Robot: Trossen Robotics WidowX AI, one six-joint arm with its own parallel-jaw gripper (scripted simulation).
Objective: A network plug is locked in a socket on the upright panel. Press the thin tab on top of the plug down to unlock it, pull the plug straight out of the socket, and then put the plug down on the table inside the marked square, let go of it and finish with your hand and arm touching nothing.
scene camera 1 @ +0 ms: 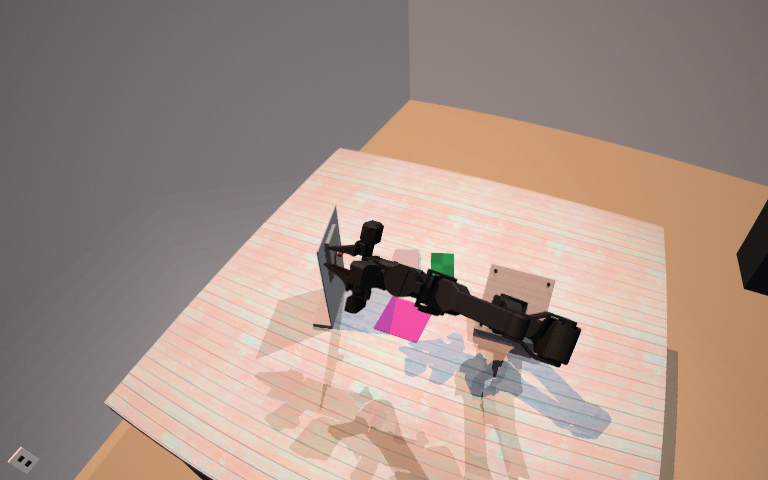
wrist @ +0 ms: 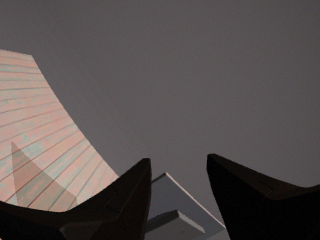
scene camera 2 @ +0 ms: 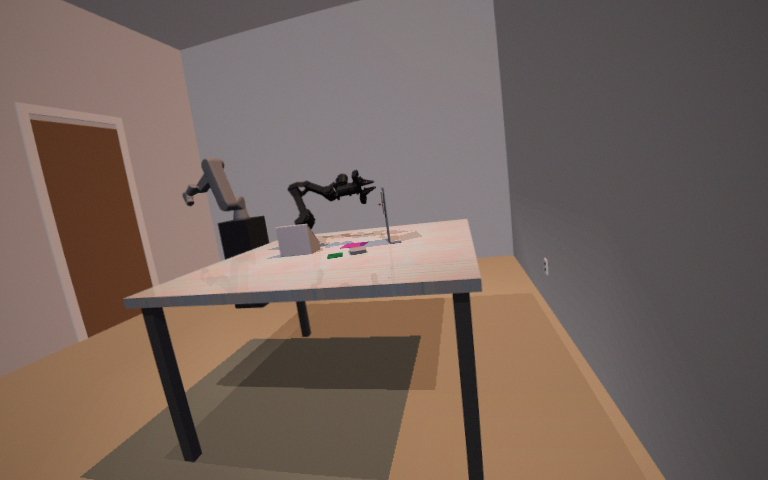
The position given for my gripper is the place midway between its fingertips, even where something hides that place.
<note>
I see my gripper (scene camera 1: 326, 255), a grey upright panel (scene camera 1: 325, 316) and a magenta marked square (scene camera 1: 401, 318).
My gripper shows as well in the wrist view (wrist: 179, 163).
</note>
